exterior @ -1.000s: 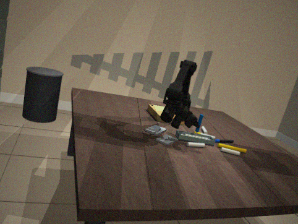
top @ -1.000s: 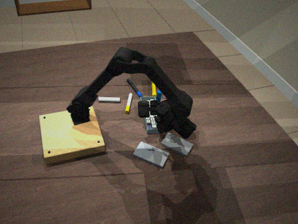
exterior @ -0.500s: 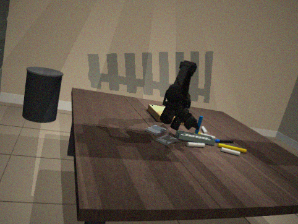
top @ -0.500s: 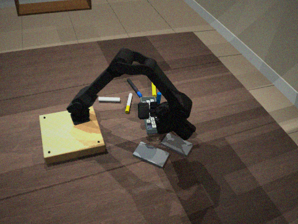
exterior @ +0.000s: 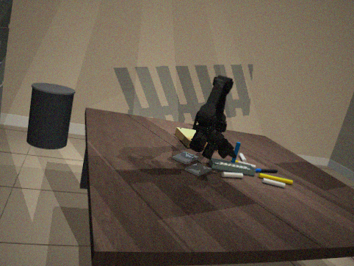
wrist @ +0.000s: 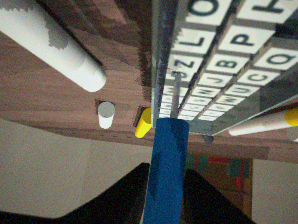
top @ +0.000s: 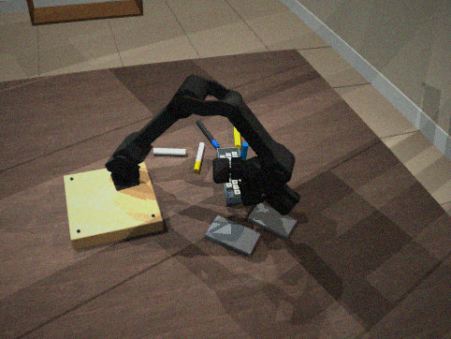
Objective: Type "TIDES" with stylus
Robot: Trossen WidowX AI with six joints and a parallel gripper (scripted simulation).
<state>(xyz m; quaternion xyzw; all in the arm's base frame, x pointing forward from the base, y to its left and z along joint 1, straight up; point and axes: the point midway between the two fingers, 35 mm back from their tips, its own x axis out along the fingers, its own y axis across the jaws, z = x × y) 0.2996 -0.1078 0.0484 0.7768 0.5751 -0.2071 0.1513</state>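
Now: gripper tip 190 mm to the right of the blue-capped black pen, 60 mm above it and 10 mm past it. Round my gripper tip: blue stylus: 10 mm below; grey stylus tip: 50 mm below.
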